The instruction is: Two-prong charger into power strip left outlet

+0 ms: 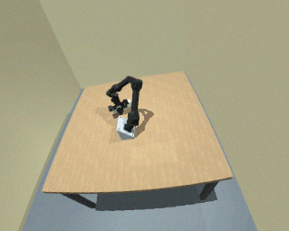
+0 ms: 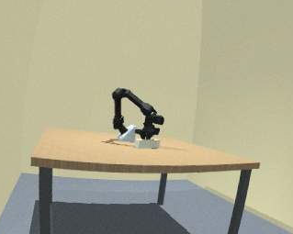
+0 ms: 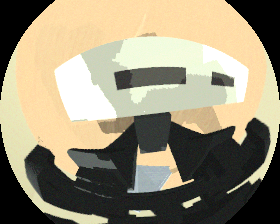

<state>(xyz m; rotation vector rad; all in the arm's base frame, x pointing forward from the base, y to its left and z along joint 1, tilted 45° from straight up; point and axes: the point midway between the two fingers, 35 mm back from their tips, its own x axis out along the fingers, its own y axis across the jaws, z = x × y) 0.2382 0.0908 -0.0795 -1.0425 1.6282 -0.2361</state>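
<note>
The dark two-prong charger is 2 cm ahead of my gripper tip, 1 cm to the left of it and 1 cm above it.
</note>
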